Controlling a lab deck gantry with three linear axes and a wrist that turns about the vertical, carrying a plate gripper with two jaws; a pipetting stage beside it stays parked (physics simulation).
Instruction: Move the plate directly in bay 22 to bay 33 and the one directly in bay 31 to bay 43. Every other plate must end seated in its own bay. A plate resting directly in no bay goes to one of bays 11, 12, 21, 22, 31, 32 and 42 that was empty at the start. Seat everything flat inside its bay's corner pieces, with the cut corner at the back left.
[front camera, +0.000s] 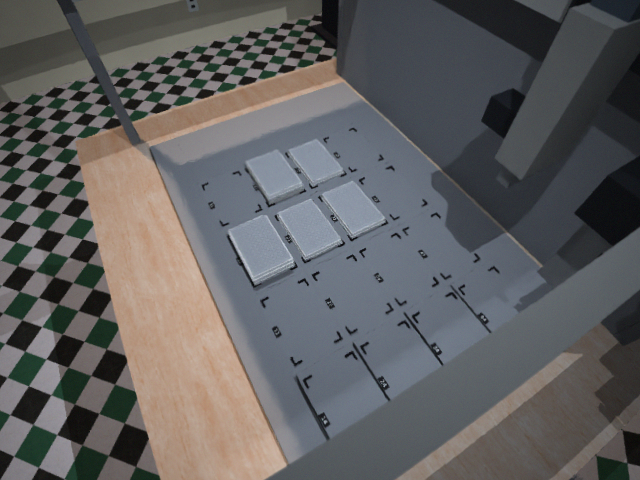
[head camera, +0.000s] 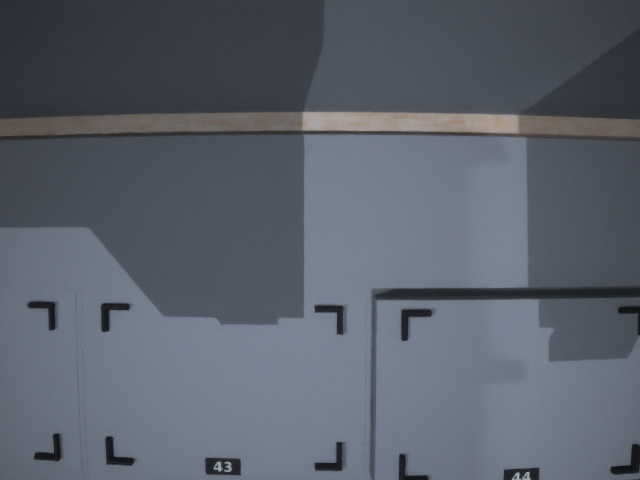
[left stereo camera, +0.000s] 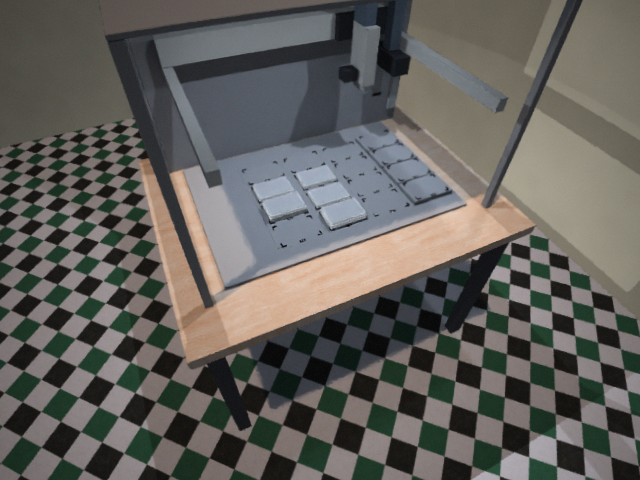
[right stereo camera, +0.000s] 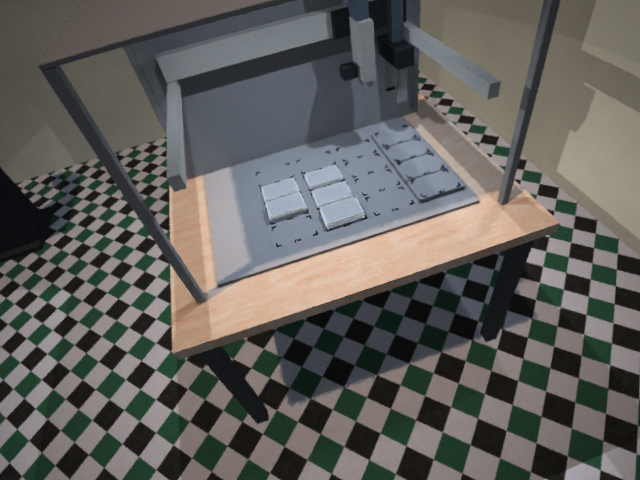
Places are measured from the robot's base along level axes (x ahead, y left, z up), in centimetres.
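Where they show: gripper, between the fingertips: (front camera: 571, 264) (left stereo camera: 383, 101) (right stereo camera: 395, 95); robot's base, origin of its link: (front camera: 203, 186) (left stereo camera: 283, 246) (right stereo camera: 277, 246).
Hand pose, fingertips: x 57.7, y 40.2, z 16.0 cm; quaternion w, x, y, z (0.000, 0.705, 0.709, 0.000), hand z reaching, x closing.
Note:
Each offset is from my fingertips to the top centre of the thing. "spot": to the spot under its first point.
Pale plates lie in bays 31 {dy -14.5, dx -51.3, dz -14.5 cm} (front camera: 315, 161) (left stereo camera: 272, 187), 21 (front camera: 273, 174) (left stereo camera: 284, 204), 32 (front camera: 353, 207) (left stereo camera: 316, 176), 22 (front camera: 310, 227) (left stereo camera: 328, 194) and 12 {dy -35.9, dx -34.9, dz -13.2 cm} (front camera: 261, 246) (left stereo camera: 343, 210). The pile in bay 12 shows layered edges and looks thicker; the one in bay 21 also looks rather tall. I cannot count their layers or make out the cut corners. Bay 33 {spot: dy -14.0, dx -18.4, dz -16.0 cm} (front camera: 400, 266) and bay 43 {spot: dy -3.1, dx -19.3, dz -16.0 cm} (front camera: 440, 240) (head camera: 222, 382) are empty. My gripper (left stereo camera: 384, 96) (right stereo camera: 395, 94) hangs high at the back right, its jaws apart with no plate between them.
Bays 11 {spot: dy -35.9, dx -51.1, dz -16.0 cm} (front camera: 231, 198), 42 (front camera: 395, 193) and 41 {spot: dy -3.5, dx -51.0, dz -16.0 cm} (front camera: 354, 149) are empty. The pipetting stage (front camera: 563, 93) (left stereo camera: 364, 56) (right stereo camera: 363, 51) hangs left of the gripper. A raised panel (head camera: 465, 413) (left stereo camera: 418, 178) with column 4 bays lies at the right. Rails and posts frame the deck.

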